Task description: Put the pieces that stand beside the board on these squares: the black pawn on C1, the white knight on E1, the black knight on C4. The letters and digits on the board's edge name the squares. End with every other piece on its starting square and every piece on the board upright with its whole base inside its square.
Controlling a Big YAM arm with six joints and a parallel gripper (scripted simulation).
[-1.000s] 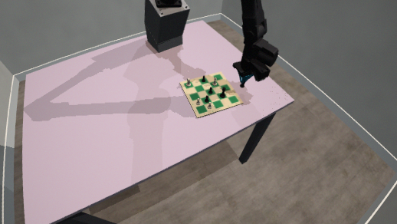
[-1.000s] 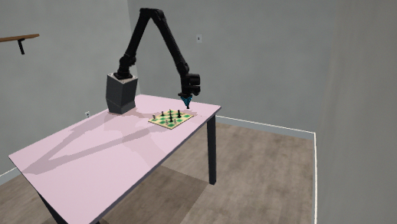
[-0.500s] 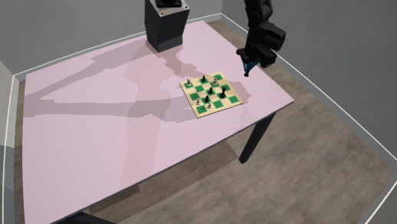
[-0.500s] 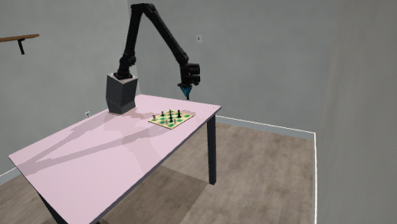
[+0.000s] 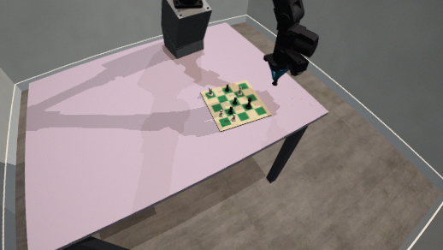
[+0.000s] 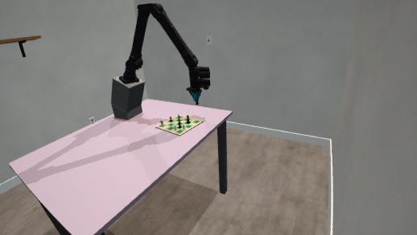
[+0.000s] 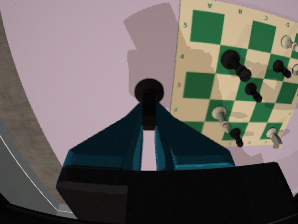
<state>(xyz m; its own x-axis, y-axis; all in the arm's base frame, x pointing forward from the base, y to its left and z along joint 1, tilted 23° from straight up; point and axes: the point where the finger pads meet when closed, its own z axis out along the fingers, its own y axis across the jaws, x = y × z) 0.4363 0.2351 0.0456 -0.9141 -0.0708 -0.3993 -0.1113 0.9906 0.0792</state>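
The black knight is 1 cm below my hand. Also, from my hand: white knight (23 cm to the right, 10 cm below, 10 cm behind); then chessboard (14 cm to the right, 12 cm below, 2 cm behind).
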